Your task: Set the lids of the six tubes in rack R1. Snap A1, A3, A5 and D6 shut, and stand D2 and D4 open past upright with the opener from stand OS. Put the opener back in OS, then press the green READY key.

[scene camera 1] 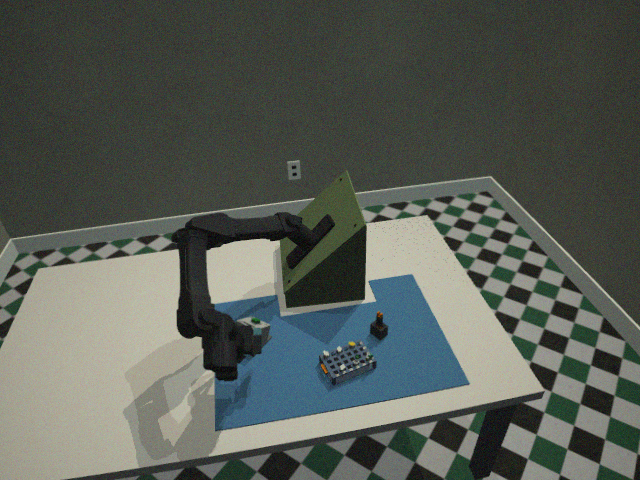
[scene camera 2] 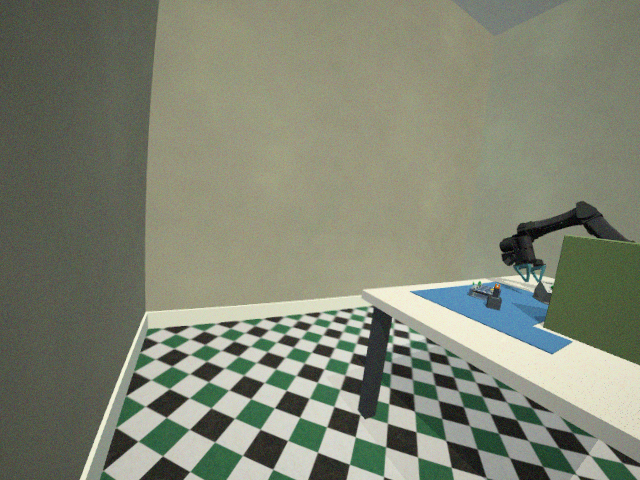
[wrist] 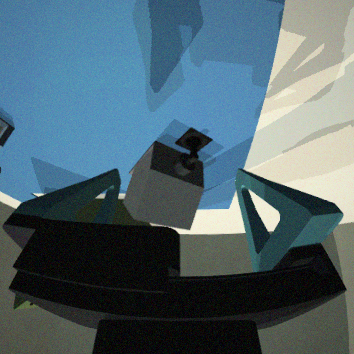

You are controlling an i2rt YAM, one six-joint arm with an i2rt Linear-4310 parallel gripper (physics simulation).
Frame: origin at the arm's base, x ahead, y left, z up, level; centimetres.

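Seen in the pictures: gripper, fingertip midpoint: [scene camera 2: 533,282] [wrist: 177,174]; arm's base, origin of the base link: [scene camera 1: 310,242] [scene camera 2: 626,288].
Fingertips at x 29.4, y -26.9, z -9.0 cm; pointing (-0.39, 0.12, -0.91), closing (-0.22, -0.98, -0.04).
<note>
Pixels of each thing's top centre, then the offset from my fingertips to it. Level surfaces: height alone.
- grey key box, middle of its top: [wrist: 156,227] [scene camera 1: 249,321] [scene camera 2: 552,282] dx -7.4, dy +4.0, dz +2.5 cm
- green READY key, middle of its top: [scene camera 1: 255,318] dx -8.9, dy +5.6, dz +1.6 cm
- Rack R1, middle of its top: [scene camera 1: 346,351] [scene camera 2: 487,282] dx +8.0, dy +27.0, dz +0.0 cm
- orange-topped opener, middle of its top: [scene camera 1: 379,313] [scene camera 2: 497,284] dx -0.2, dy +39.2, dz +2.6 cm
- blue mat, its level: dz -5.9 cm
- white table, its level: dz -6.2 cm
My gripper [scene camera 2: 532,281] [wrist: 177,174] is open, its teal fingers wide apart and empty, above the mat's left part near the grey key box [scene camera 1: 264,334] [scene camera 2: 540,293] [wrist: 162,192]. The green READY key [scene camera 1: 255,320] is on top of that box. Rack R1 [scene camera 1: 356,374] stands on the mat; white, yellow and green lids show on it, too small to read their angles. Stand OS [scene camera 1: 378,331] [scene camera 2: 493,302] stands behind the rack in scene camera 1, with the orange-topped opener [scene camera 1: 379,315] [scene camera 2: 497,288] upright in it.
The green sloped block [scene camera 1: 336,206] [scene camera 2: 594,294] carries the arm's base and rises behind the blue mat [scene camera 1: 413,361] [scene camera 2: 449,299] [wrist: 75,65]. The white table [scene camera 1: 77,320] reaches around the mat. In the wrist view a dark corner of something shows at the left edge.
</note>
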